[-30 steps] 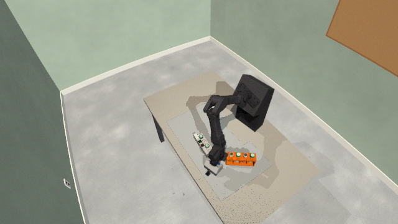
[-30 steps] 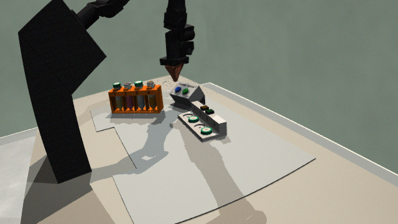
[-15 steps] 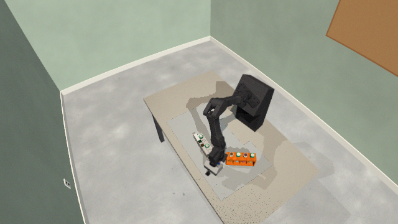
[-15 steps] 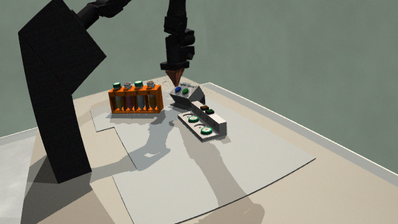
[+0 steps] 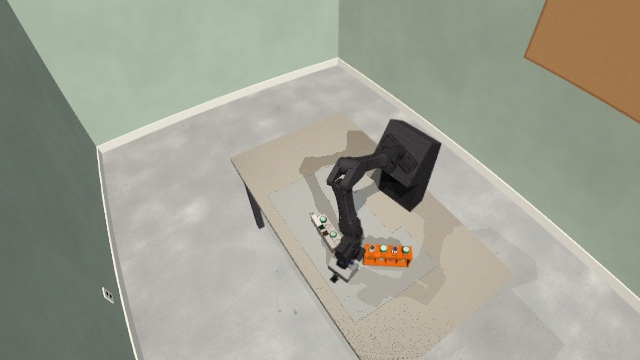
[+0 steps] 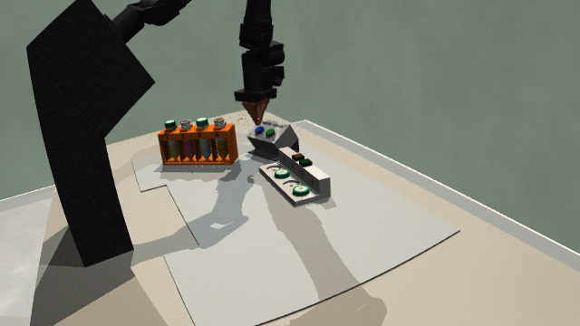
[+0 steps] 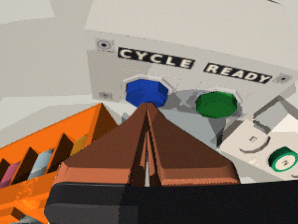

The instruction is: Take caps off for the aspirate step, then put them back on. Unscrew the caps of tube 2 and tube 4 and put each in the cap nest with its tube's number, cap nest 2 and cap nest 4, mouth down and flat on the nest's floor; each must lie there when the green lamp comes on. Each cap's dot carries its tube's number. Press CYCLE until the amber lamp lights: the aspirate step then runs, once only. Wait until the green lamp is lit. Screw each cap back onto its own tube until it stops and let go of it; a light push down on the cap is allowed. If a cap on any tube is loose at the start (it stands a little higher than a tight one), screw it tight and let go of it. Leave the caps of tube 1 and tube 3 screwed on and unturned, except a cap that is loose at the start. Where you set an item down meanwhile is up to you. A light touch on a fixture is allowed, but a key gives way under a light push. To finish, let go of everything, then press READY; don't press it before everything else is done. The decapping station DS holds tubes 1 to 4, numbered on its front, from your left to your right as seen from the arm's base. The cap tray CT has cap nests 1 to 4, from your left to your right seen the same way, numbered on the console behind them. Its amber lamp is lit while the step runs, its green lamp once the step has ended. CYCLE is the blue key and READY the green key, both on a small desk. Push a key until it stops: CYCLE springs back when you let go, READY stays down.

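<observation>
My gripper is now 2 cm above the blue cycle key. From my hand the other things lie so: green ready key: 4 cm to the right, 2 cm below, 2 cm ahead; cap 1: 25 cm behind, 4 cm to the left, 2 cm above.
</observation>
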